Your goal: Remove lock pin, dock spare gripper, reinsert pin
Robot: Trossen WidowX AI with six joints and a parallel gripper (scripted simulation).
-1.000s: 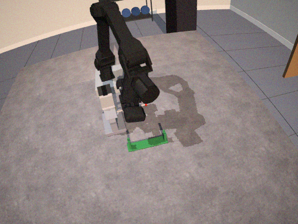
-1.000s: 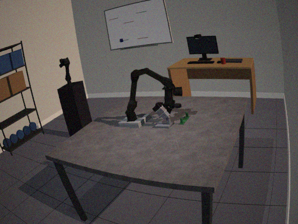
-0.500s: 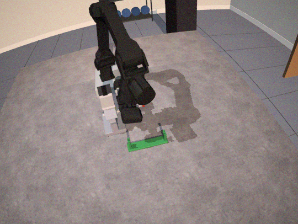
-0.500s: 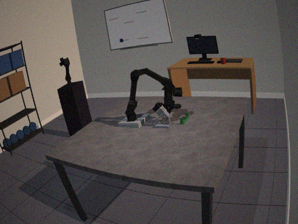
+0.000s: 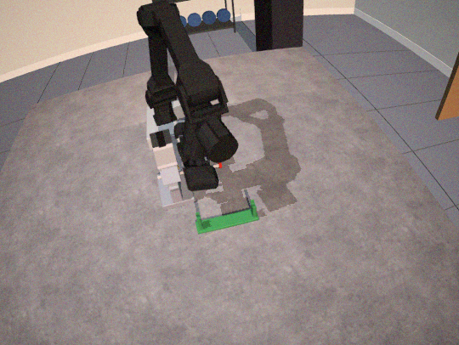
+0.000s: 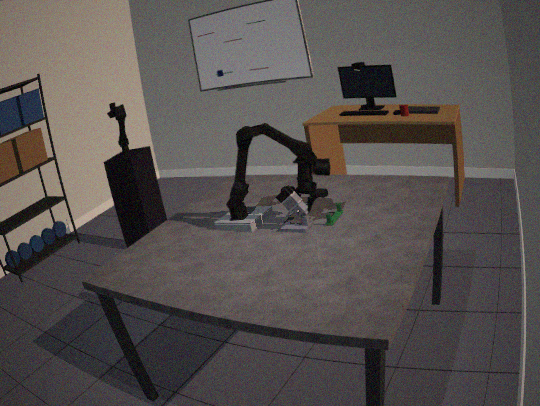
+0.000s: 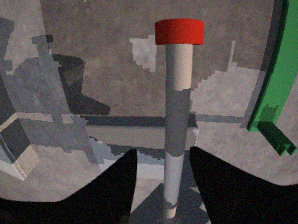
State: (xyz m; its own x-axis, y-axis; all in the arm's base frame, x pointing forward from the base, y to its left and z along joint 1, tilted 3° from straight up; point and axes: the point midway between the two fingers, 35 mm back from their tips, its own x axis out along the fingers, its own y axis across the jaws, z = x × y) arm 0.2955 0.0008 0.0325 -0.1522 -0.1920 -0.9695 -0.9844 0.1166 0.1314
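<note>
My gripper tip is 10 mm past the mount socket and 40 mm to the left of it. Round my gripper tip: spare gripper 30 mm behind, 40 mm to the right, 70 mm above; then green cradle 120 mm ahead, 40 mm to the left, 30 mm below.
</note>
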